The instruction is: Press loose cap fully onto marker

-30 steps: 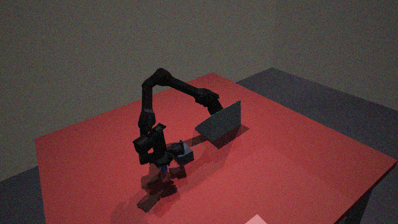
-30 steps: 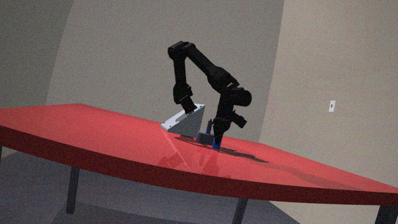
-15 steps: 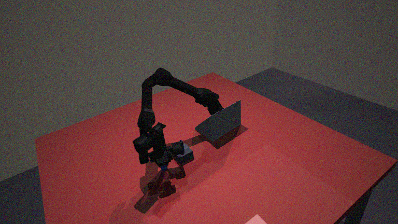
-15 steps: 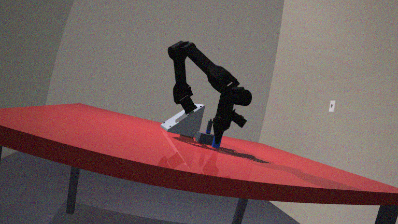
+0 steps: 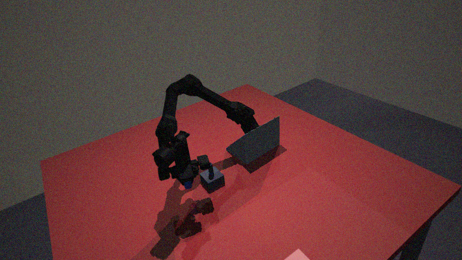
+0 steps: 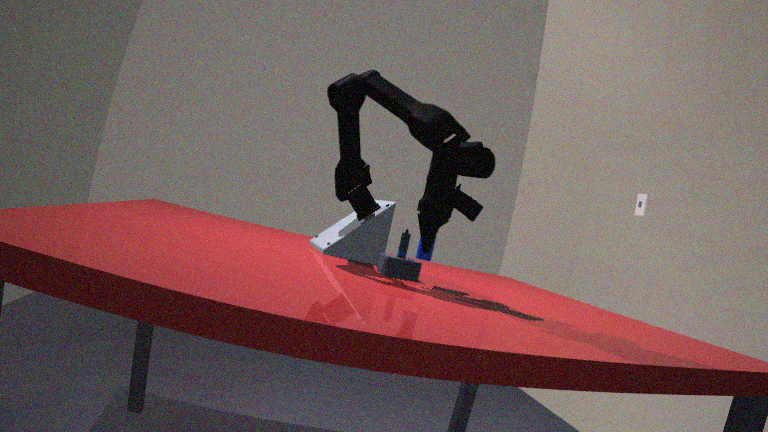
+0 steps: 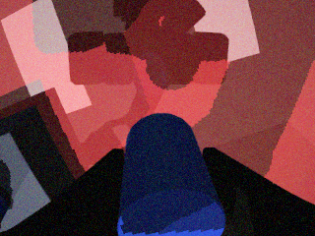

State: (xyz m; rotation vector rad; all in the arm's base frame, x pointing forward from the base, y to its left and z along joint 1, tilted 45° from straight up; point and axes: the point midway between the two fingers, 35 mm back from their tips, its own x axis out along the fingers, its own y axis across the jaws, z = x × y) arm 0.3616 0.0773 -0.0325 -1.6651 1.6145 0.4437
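Now: gripper tip 11 cm past the holder block, 2 cm to the left of it and 5 cm above it. Round my gripper tip: blue marker cap 1 cm above.
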